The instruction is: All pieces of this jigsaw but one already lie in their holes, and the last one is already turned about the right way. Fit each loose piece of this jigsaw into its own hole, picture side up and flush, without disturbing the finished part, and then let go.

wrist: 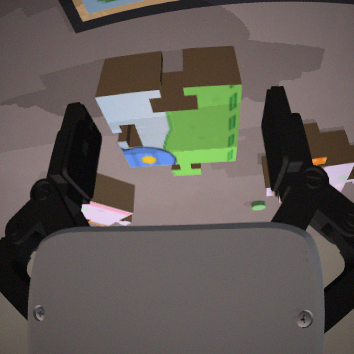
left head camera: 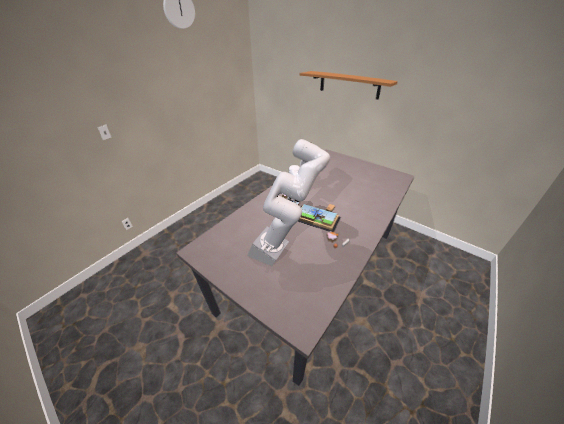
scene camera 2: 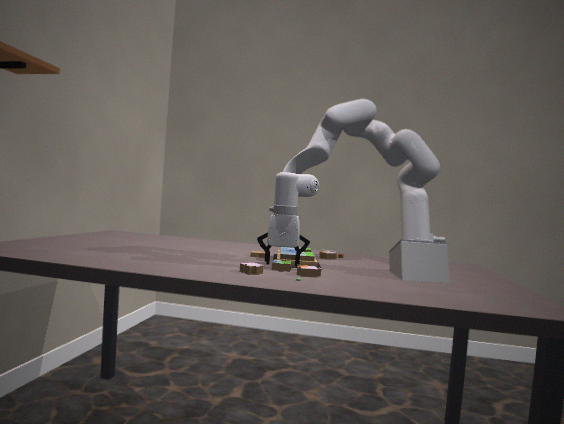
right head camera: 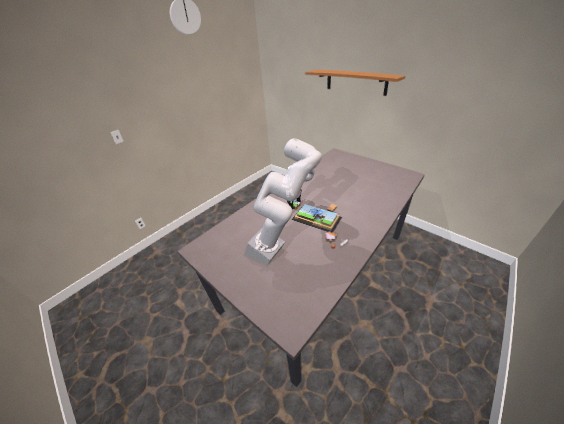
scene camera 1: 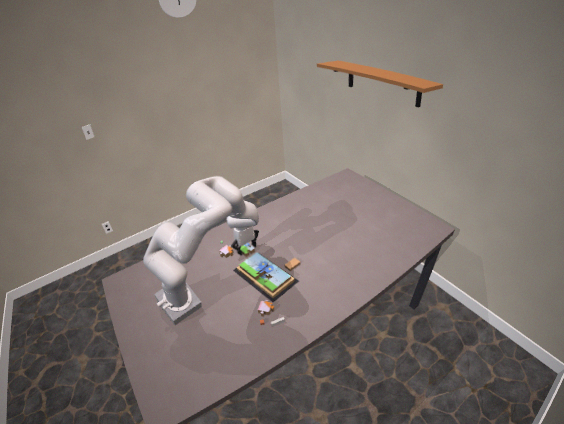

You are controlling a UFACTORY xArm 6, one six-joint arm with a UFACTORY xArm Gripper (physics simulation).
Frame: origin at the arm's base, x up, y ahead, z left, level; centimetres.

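Seen in the pictures: gripper, fingertip midpoint: [wrist: 175, 109] [scene camera 2: 281, 264] [right head camera: 295, 204] [scene camera 1: 247, 250]; arm's base at its link origin: [left head camera: 271, 242] [scene camera 2: 416, 247] [right head camera: 266, 242] [scene camera 1: 177, 298].
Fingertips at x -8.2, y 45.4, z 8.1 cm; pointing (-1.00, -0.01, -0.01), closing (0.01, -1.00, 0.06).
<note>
Offsets run from my fingertips to a thing's top centre. "spot": to the spot under its first point.
The loose jigsaw piece @(dx +1.1, dy +0.1, dz +0.9 cm) [wrist: 205, 122] [scene camera 1: 247, 248] [scene camera 2: 281, 266] is green, pale blue and white with a blue, yellow-centred disc and brown sides. It lies picture side up on the table. My gripper [wrist: 175, 109] [scene camera 2: 283, 263] is open and low over the table. Its fingers stand on either side of the piece, with a gap at each side in the wrist view. The jigsaw board @(dx -1.2, dy -4.9, dz -19.1 cm) [scene camera 1: 273, 297] [right head camera: 315, 226] [wrist: 79, 25] has a dark rim and a mostly filled blue and green picture; its empty hole cannot be made out clearly.
Pink and orange pieces lie near the left finger [wrist: 112, 200] and beyond the right finger [wrist: 337, 172]; another pink piece @(dx +1.1, dy -18.1, dz -34.5 cm) [scene camera 1: 265, 307] lies across the board. A small green disc @(dx -0.9, dy -5.0, dz +16.3 cm) [wrist: 258, 205], an orange block @(dx +0.3, dy +8.7, dz -24.1 cm) [scene camera 1: 292, 263], a white stick @(dx +0.7, dy -19.4, dz -43.0 cm) [scene camera 1: 277, 320] and a small orange bit @(spot: dx +0.0, dy -24.2, dz -38.7 cm) [scene camera 1: 262, 322] also lie about.
</note>
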